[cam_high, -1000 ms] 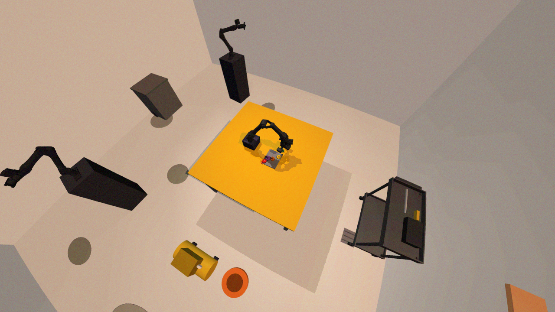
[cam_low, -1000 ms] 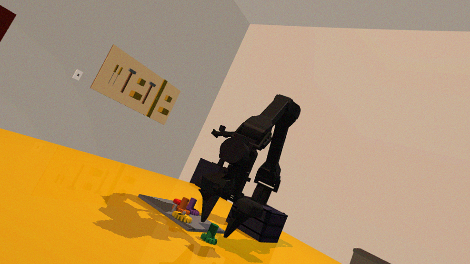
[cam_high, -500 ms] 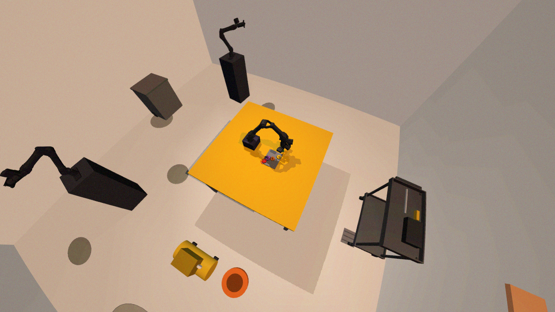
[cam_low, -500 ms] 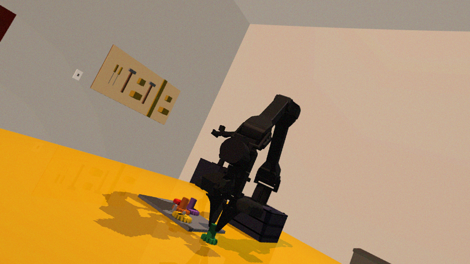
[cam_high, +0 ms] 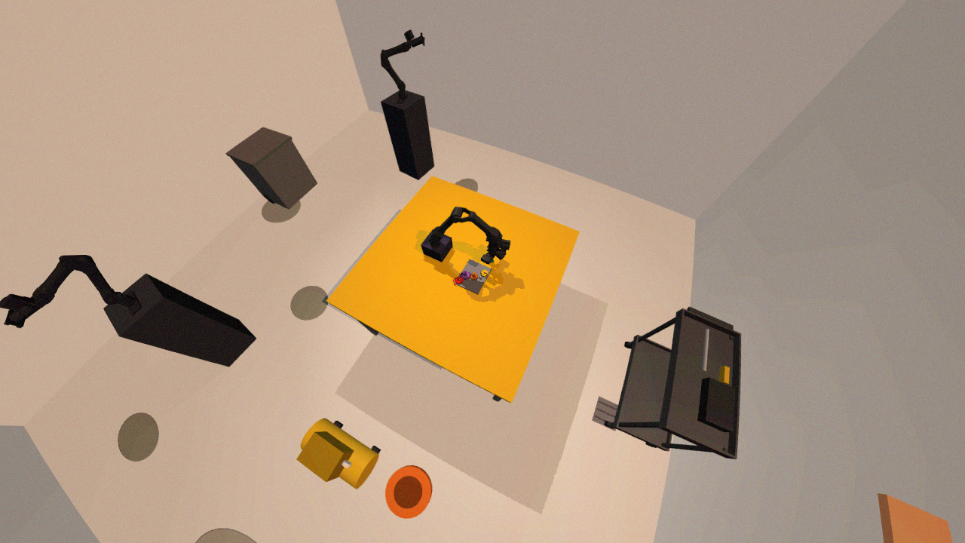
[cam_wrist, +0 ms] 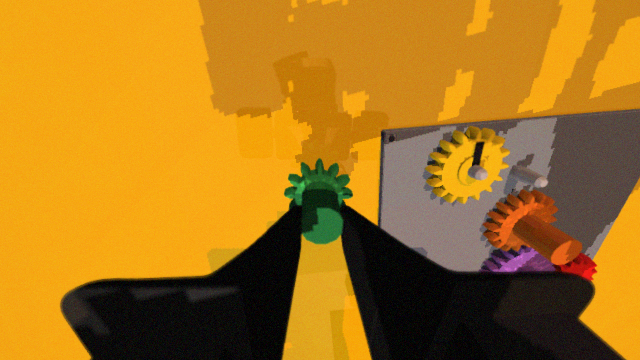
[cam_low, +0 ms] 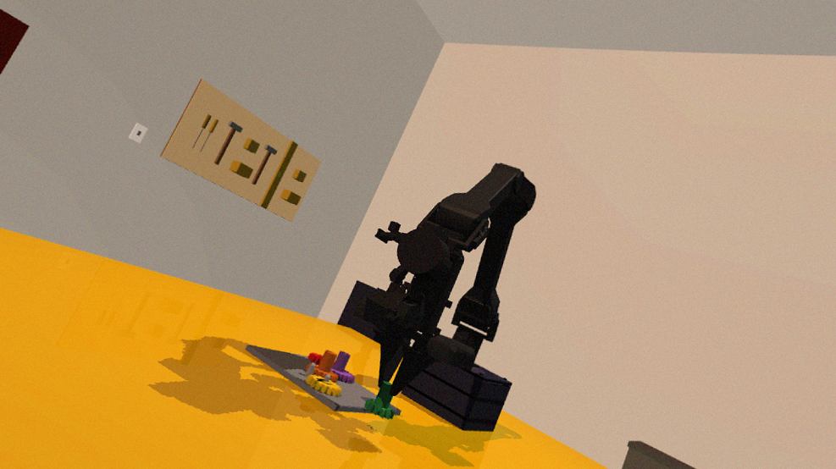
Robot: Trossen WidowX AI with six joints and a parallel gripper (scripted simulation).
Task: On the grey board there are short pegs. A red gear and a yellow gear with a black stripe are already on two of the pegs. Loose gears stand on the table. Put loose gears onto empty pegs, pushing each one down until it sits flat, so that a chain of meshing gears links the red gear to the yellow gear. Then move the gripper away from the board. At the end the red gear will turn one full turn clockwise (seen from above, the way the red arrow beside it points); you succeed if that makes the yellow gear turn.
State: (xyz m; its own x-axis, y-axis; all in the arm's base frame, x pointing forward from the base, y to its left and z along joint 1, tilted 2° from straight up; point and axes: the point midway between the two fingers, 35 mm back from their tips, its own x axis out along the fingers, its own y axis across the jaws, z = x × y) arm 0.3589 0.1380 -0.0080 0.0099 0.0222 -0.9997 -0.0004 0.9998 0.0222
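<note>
Now: gripper tip 30 mm past the orange gear, 160 mm to the left of it and 30 mm above it. From my gripper tip the other things lie so: green gear 10 mm below; red gear 100 mm behind, 240 mm to the right, 40 mm below; purple gear 80 mm behind, 180 mm to the right, 30 mm below.
</note>
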